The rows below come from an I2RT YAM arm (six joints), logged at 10 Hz.
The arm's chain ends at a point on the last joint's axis. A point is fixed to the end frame.
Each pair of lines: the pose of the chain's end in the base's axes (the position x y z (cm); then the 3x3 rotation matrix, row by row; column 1 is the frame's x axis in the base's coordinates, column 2 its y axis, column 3 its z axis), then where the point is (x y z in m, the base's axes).
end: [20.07 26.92 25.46], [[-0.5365 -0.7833 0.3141], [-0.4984 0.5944 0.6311], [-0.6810 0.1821 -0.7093]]
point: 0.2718 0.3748 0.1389
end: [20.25 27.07 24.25], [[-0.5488 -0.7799 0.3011], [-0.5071 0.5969 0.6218], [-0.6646 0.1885 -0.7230]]
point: 0.2715 0.3748 0.1242
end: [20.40 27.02 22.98], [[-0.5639 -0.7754 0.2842], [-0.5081 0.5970 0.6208], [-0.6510 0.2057 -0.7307]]
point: 0.2702 0.3741 0.1098
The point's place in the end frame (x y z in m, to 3 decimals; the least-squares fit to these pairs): -0.012 -0.014 0.171
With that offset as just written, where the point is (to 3 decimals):
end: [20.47 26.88 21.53], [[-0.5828 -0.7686 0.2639], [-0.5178 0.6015 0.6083], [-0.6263 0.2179 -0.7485]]
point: 0.268 0.371 0.092
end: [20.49 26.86 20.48], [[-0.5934 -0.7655 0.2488], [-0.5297 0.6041 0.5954], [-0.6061 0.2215 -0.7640]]
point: 0.265 0.368 0.078
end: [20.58 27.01 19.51], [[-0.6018 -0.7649 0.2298], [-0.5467 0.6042 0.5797], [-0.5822 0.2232 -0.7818]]
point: 0.263 0.367 0.065
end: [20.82 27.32 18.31], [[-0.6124 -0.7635 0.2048], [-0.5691 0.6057 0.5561], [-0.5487 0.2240 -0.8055]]
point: 0.261 0.367 0.049
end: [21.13 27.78 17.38], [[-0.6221 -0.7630 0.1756], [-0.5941 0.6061 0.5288], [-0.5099 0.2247 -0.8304]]
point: 0.259 0.367 0.035
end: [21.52 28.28 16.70], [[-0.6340 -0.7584 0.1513], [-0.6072 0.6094 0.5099], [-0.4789 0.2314 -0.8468]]
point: 0.259 0.369 0.025
